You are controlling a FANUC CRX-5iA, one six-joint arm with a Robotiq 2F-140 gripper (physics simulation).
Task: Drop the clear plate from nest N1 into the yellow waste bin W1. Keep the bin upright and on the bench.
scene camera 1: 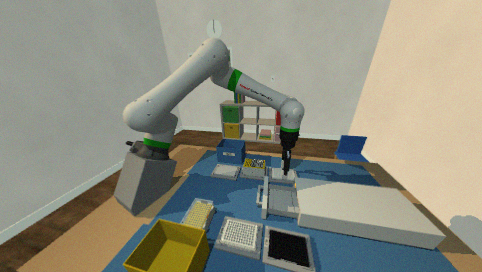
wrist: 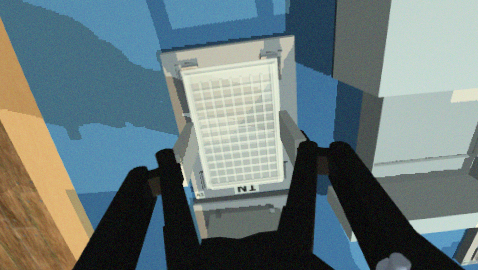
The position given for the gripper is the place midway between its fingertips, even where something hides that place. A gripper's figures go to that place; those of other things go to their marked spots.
Labels:
The gripper (wrist: 237, 129): 0.22 m from the lens. A white instrument (wrist: 385, 55) is 0.17 m from the lens. A yellow-topped rack (wrist: 237, 225): 0.27 m from the lens. A nest N1 (wrist: 243, 51): 0.21 m from the lens. The marked spots on the white instrument and the nest N1 are 0.11 m apart.

